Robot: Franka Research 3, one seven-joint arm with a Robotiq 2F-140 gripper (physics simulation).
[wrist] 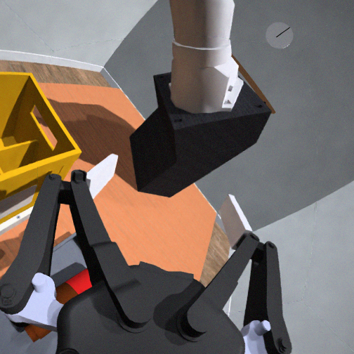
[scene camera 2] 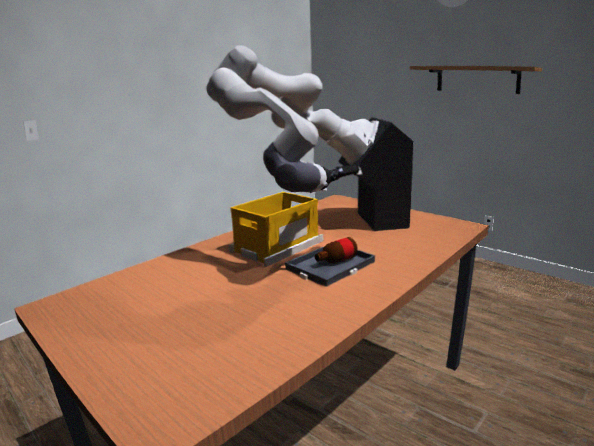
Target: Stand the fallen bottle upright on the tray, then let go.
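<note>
A brown bottle with a red label (scene camera 2: pixel 343 249) (wrist: pixel 80 282) lies on its side on the dark grey tray (scene camera 2: pixel 327 278), its neck toward the left in the scene view. In the wrist view it is partly hidden behind the gripper's linkage. My gripper (scene camera 2: pixel 359 171) (wrist: pixel 171 184) is open, its fingers wide apart with no object between them. It is above the table, higher than the bottle and the tray, and points sideways toward the black pedestal.
A yellow crate (scene camera 2: pixel 268 239) (wrist: pixel 55 167) stands beside the tray, on its left in the scene view. The black pedestal (scene camera 2: pixel 385 185) (wrist: pixel 200 150) carries the arm at the table's far end. A wooden shelf (scene camera 2: pixel 475 68) is on the wall.
</note>
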